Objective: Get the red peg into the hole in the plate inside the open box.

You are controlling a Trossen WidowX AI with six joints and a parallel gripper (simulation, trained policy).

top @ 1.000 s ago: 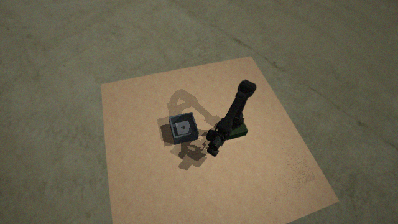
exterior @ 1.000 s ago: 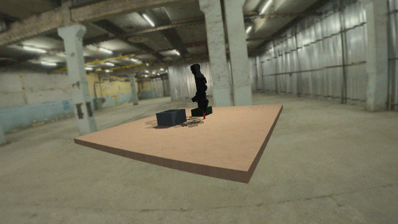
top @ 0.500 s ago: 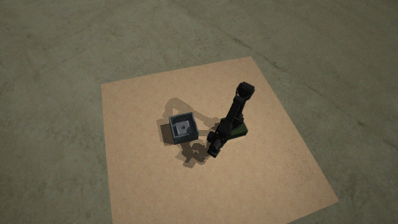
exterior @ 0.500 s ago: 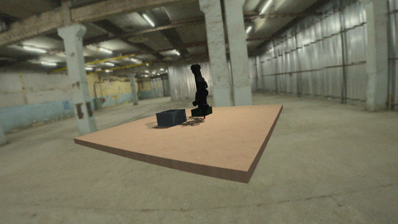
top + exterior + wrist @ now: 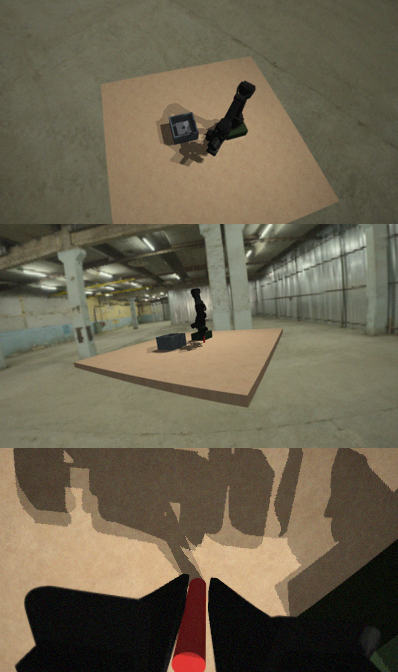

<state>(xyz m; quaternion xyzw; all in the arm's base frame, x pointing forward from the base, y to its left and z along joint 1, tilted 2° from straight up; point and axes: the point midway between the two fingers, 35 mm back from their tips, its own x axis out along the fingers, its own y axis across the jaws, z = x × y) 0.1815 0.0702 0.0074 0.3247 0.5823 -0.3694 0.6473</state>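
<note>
Right now my gripper tip is 10 mm past the red peg, 10 mm to the right of it and 10 mm below it. The rest, counted from my gripper tip: dark blue box 130 mm ahead, 200 mm to the right, 10 mm below.
</note>
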